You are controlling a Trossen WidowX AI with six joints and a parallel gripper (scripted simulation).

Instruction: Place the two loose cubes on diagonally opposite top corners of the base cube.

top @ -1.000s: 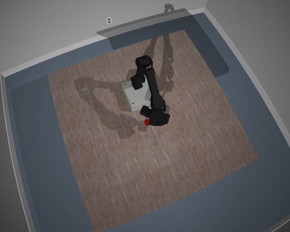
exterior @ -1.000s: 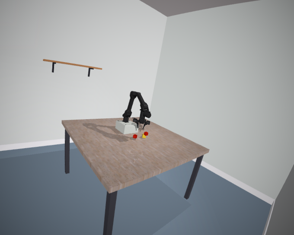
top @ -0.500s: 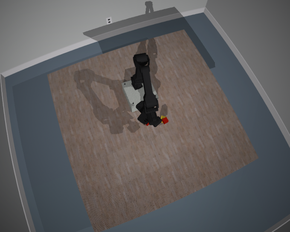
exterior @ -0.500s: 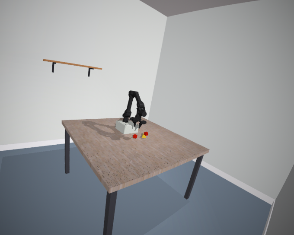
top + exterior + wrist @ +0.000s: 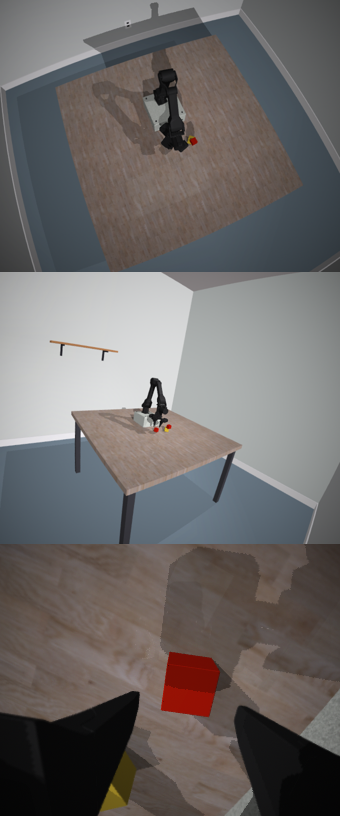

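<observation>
My gripper tip is now 40 mm short of the yellow cube, 110 mm to the right of it and 30 mm above it.
</observation>
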